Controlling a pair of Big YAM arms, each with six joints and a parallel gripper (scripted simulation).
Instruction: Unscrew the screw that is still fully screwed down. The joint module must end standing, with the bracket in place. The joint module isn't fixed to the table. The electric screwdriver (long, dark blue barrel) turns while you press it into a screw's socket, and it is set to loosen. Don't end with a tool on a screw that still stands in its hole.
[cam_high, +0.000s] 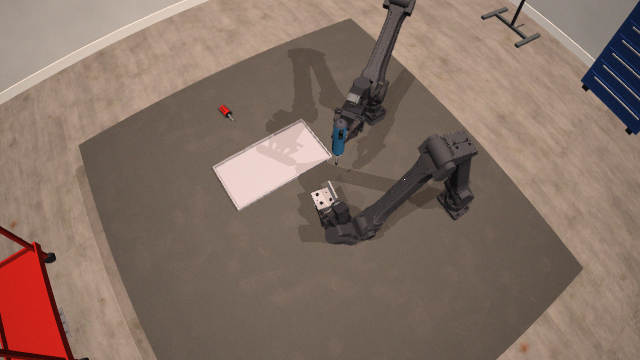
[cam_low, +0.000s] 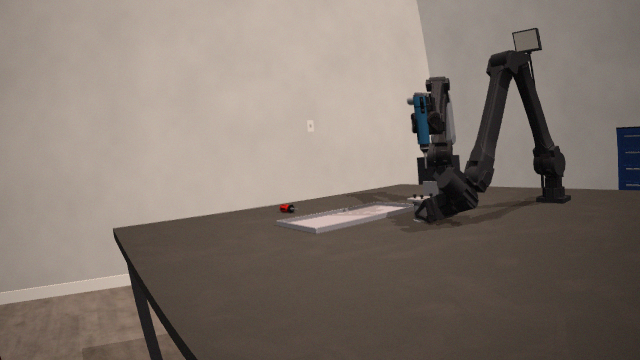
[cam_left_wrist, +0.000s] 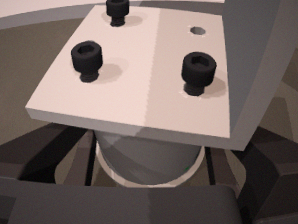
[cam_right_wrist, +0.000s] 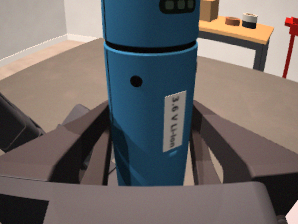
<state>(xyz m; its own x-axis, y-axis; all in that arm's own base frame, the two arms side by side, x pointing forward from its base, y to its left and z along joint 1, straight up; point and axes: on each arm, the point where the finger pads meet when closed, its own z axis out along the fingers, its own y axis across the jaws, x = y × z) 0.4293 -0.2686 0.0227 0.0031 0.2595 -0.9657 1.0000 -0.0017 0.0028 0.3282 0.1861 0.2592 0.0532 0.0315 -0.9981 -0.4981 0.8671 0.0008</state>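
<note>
Right now the white bracket plate is 50 mm above my left hand. Round my left hand: red tool 90 mm ahead, 580 mm to the right, 10 mm below; flat white tray 60 mm ahead, 260 mm to the right, 20 mm below.
</note>
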